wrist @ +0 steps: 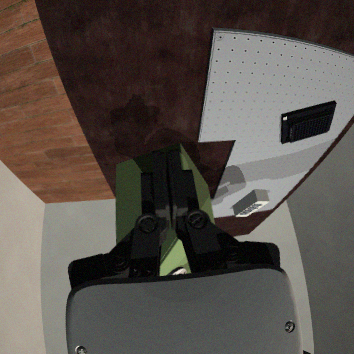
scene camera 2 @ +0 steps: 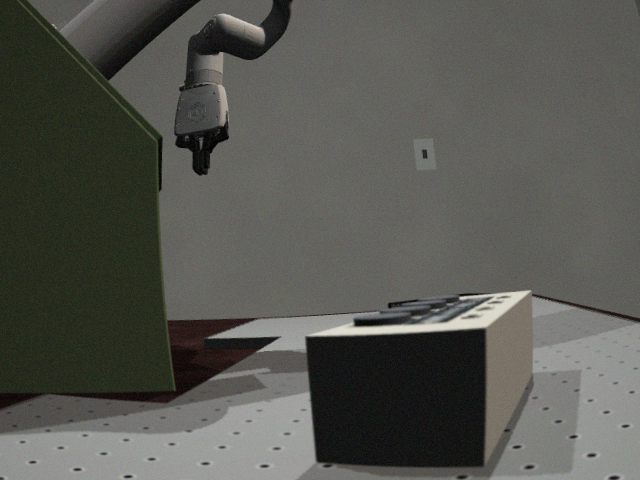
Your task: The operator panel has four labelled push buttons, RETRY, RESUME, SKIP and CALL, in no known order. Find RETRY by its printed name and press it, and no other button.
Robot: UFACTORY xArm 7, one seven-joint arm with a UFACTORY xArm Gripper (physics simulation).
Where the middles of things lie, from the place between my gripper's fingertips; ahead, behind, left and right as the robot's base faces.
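Hand 24 cm above operator panel [scene camera 2: 439, 390], 47 cm short of it, 68 cm to the left of it.
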